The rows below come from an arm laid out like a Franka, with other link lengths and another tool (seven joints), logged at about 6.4 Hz.
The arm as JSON. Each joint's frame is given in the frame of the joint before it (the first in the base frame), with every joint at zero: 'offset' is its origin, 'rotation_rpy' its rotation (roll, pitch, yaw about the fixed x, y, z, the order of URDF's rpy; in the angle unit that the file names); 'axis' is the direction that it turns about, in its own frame. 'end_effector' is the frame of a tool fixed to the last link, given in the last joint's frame.
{
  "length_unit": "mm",
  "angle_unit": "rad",
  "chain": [
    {
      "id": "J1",
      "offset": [
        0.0,
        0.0,
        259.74
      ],
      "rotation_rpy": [
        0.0,
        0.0,
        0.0
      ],
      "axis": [
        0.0,
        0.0,
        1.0
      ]
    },
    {
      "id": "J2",
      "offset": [
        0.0,
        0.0,
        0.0
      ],
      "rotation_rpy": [
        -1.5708,
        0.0,
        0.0
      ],
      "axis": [
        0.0,
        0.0,
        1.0
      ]
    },
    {
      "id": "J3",
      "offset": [
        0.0,
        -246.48,
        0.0
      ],
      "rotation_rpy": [
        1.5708,
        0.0,
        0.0
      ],
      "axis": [
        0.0,
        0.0,
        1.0
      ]
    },
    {
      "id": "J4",
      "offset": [
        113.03,
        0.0,
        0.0
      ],
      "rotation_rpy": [
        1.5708,
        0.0,
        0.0
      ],
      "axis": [
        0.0,
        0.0,
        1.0
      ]
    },
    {
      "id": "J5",
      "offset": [
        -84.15,
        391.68,
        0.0
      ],
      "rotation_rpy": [
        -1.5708,
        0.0,
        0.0
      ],
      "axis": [
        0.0,
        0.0,
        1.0
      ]
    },
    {
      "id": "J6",
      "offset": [
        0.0,
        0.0,
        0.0
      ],
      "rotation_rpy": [
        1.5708,
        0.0,
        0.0
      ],
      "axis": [
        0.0,
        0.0,
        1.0
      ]
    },
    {
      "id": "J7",
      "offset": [
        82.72,
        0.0,
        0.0
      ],
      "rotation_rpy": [
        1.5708,
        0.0,
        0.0
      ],
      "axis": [
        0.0,
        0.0,
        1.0
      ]
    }
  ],
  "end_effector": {
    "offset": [
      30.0,
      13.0,
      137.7
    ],
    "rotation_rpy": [
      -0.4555,
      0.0,
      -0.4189
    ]
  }
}
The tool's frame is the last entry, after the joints.
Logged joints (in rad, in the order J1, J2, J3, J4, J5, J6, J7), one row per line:
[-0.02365, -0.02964, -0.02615, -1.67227, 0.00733, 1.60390, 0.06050]
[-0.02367, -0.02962, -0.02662, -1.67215, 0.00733, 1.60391, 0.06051]
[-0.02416, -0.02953, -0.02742, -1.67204, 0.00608, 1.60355, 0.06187]
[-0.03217, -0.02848, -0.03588, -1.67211, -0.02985, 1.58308, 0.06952]
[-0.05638, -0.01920, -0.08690, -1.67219, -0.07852, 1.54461, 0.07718]
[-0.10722, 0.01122, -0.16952, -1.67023, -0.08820, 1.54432, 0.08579]
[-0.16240, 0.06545, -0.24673, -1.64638, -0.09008, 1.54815, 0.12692]
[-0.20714, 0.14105, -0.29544, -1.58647, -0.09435, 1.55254, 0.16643]
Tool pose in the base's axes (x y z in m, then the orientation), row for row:
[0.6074, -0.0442, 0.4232, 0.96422, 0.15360, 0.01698, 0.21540]
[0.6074, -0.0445, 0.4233, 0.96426, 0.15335, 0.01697, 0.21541]
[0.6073, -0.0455, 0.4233, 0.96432, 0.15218, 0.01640, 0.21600]
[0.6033, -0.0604, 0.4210, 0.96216, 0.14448, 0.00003, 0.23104]
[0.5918, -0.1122, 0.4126, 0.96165, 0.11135, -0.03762, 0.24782]
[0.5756, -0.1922, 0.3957, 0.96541, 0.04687, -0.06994, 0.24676]
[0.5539, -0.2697, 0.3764, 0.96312, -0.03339, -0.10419, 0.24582]
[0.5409, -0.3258, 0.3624, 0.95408, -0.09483, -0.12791, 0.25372]
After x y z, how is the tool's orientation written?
As a quaternion, x y z w.
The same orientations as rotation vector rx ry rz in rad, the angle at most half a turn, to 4 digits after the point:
[2.6733, 0.4259, 0.0471]
[2.6734, 0.4252, 0.0470]
[2.6727, 0.4218, 0.0455]
[2.6456, 0.3973, 0.0001]
[2.6212, 0.3035, -0.1025]
[2.6329, 0.1278, -0.1907]
[2.6280, -0.0911, -0.2843]
[2.5927, -0.2577, -0.3476]

